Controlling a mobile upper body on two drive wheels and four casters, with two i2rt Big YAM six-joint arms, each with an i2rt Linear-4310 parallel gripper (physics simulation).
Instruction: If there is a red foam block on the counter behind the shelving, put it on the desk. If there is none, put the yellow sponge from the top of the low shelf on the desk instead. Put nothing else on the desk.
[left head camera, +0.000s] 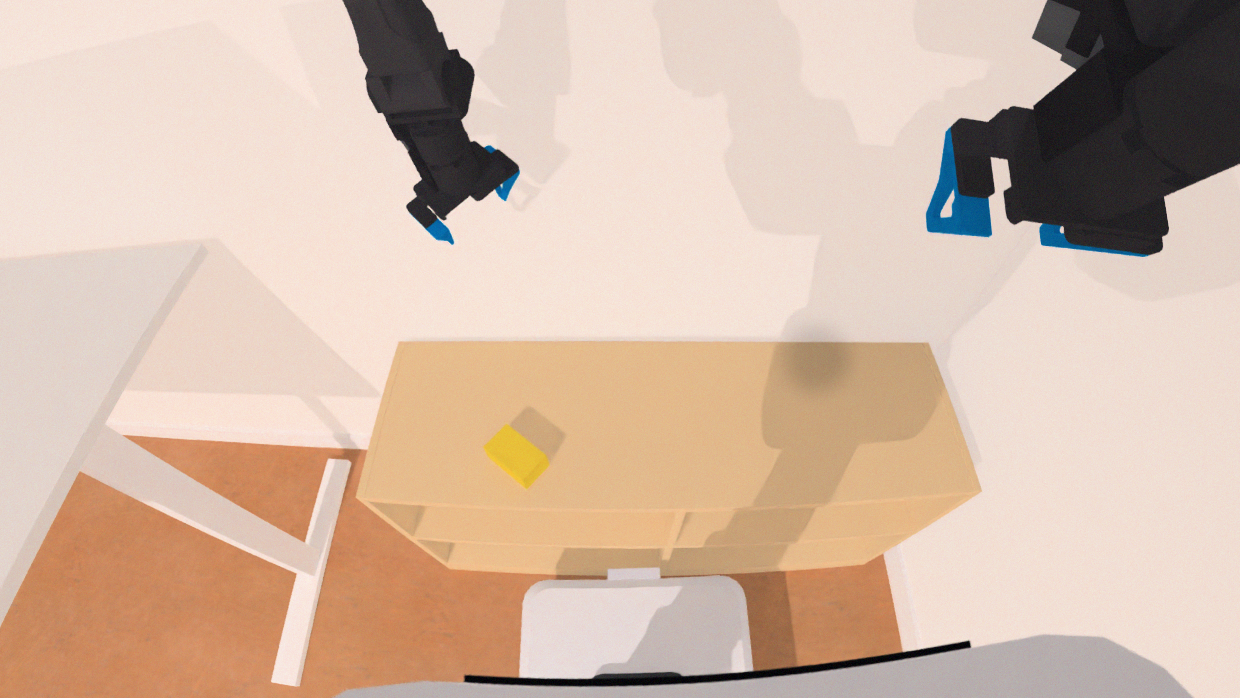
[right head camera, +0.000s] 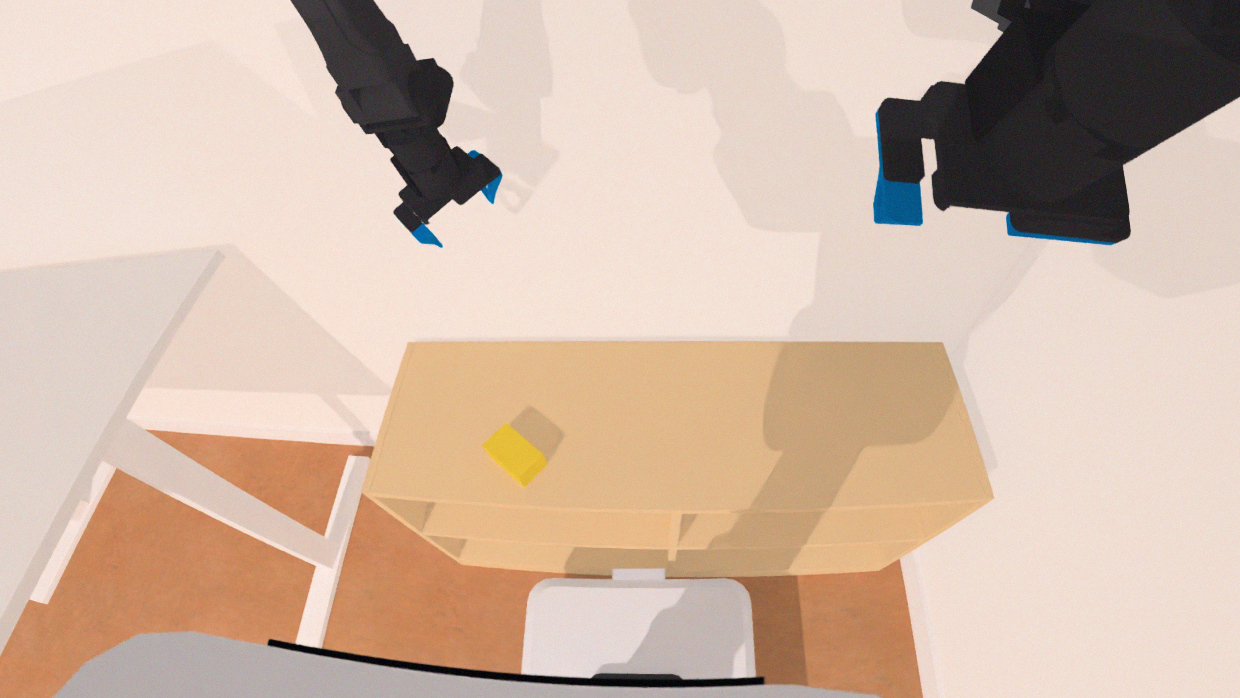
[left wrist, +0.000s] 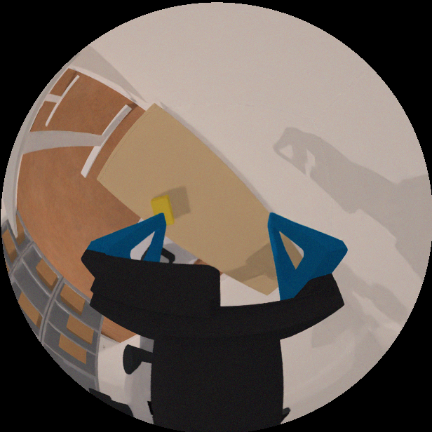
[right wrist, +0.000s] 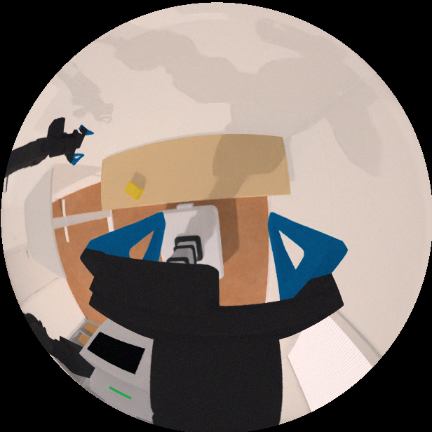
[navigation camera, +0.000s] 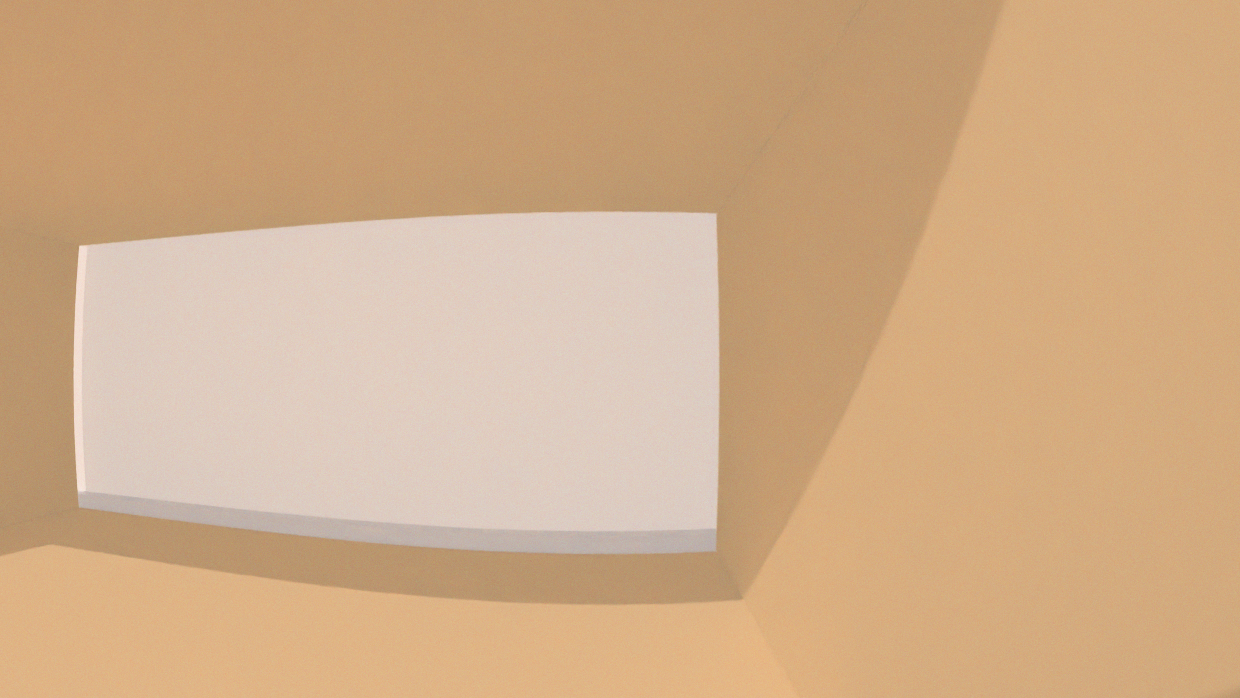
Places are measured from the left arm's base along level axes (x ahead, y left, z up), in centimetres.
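Pixels of known places: left gripper, between the fingertips: (left head camera: 476, 219) (right head camera: 465, 222); right gripper, between the fingertips: (left head camera: 986, 229) (right head camera: 944, 219).
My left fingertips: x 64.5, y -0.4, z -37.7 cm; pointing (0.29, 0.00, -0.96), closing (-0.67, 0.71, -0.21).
Ahead of a thing's pixels: the offset from my left fingertips to its top centre. "spot": to the spot under its first point. Level surfaces: height alone.
The yellow sponge @(dx -17.4, dy -0.6, dz -37.8 cm) (left head camera: 516, 456) (right head camera: 514, 455) (left wrist: 162, 209) (right wrist: 134, 190) lies on top of the low wooden shelf @(dz -42.2 cm) (left head camera: 659, 416) (right head camera: 659, 416) (left wrist: 200, 165) (right wrist: 175, 175), left of its middle in the head views. A pale desk @(dz -8.3 cm) (left head camera: 78, 320) (right head camera: 86, 329) (right wrist: 40, 220) stands at the left. My left gripper (left head camera: 477, 215) (right head camera: 462, 218) (left wrist: 216, 218) (right wrist: 87, 143) is open and empty, raised beyond the sponge in the head views. My right gripper (left head camera: 1016, 234) (right head camera: 964, 227) (right wrist: 216, 217) is open and empty, raised at the right. No red foam block or counter shows.
My white base (left head camera: 633, 615) (right head camera: 637, 619) is close against the shelf front; the navigation camera looks into a shelf compartment @(spot: dx -22.5, dy -29.2, dz -81.3 cm) (navigation camera: 1041, 346). The desk's white foot @(spot: dx -28.1, dy +72.4, dz -97.9 cm) (left head camera: 312, 563) stands left of the shelf. Walls rise behind the shelf and at the right. Grey shelving (left wrist: 51, 305) holds brown boxes.
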